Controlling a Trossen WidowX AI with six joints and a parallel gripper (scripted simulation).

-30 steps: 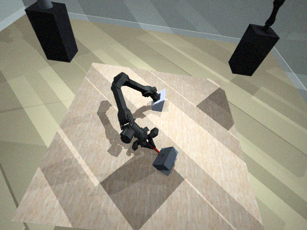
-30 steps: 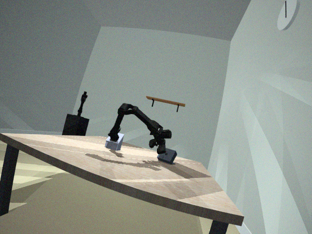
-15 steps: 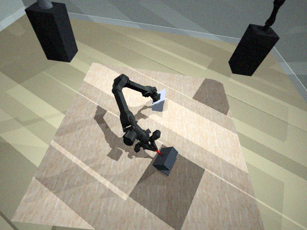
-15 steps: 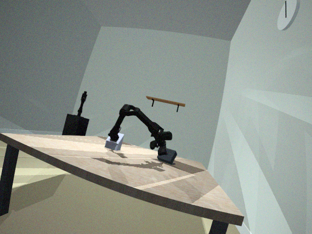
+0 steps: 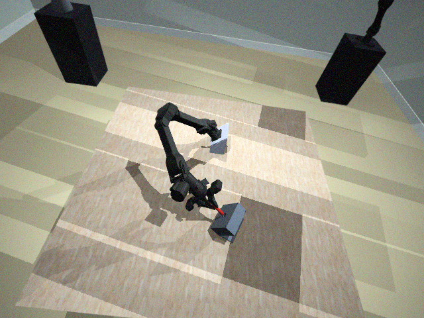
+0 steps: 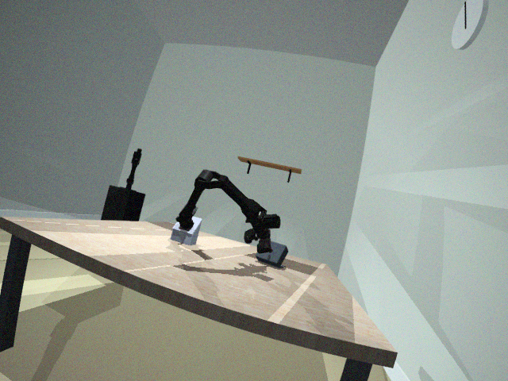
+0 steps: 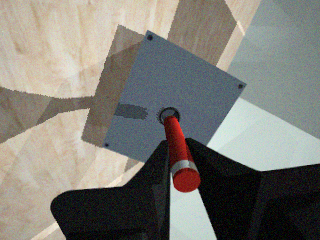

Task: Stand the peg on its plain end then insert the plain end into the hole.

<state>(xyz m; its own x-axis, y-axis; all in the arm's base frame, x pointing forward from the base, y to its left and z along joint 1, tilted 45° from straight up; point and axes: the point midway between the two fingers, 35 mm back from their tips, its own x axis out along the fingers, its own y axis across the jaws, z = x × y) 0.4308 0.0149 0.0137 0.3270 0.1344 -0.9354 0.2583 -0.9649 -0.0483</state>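
Now: the grey sloped panel 20 mm ahead of my gripper tip, 60 mm to the left of it and 40 mm below it. From my gripper tip the other things lie so: red peg (10 mm behind, 10 mm to the right, 10 mm above).
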